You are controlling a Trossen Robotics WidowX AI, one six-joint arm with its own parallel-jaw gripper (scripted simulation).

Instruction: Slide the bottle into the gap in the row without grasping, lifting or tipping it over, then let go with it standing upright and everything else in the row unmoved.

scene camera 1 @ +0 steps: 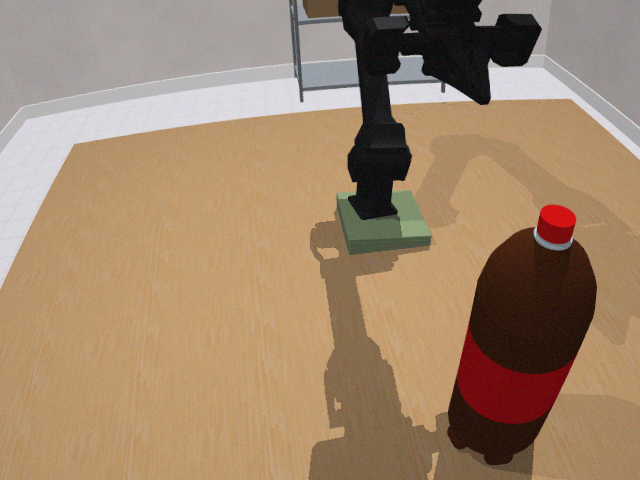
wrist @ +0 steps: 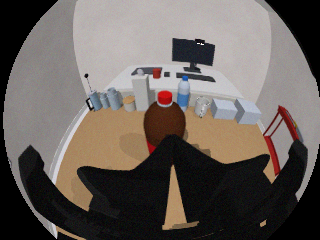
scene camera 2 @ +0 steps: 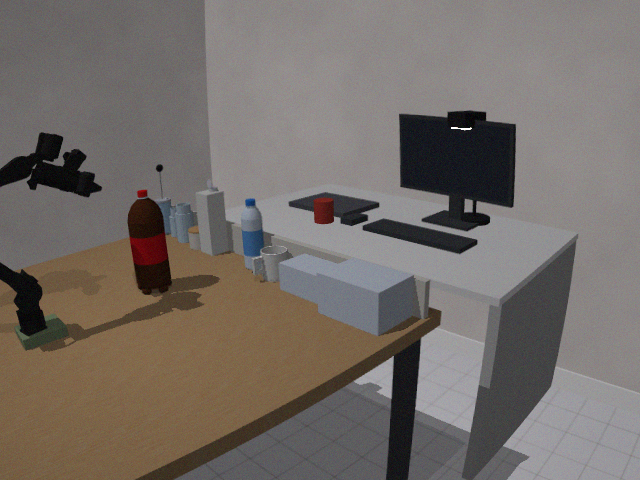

Scene:
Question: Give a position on a grey box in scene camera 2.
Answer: At 373,298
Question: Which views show the gripper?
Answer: Scene camera 1, the wrist view and scene camera 2: all of them.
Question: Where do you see a cola bottle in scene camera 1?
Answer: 535,298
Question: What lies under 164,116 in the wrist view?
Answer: A cola bottle.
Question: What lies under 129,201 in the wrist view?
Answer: The gripper.

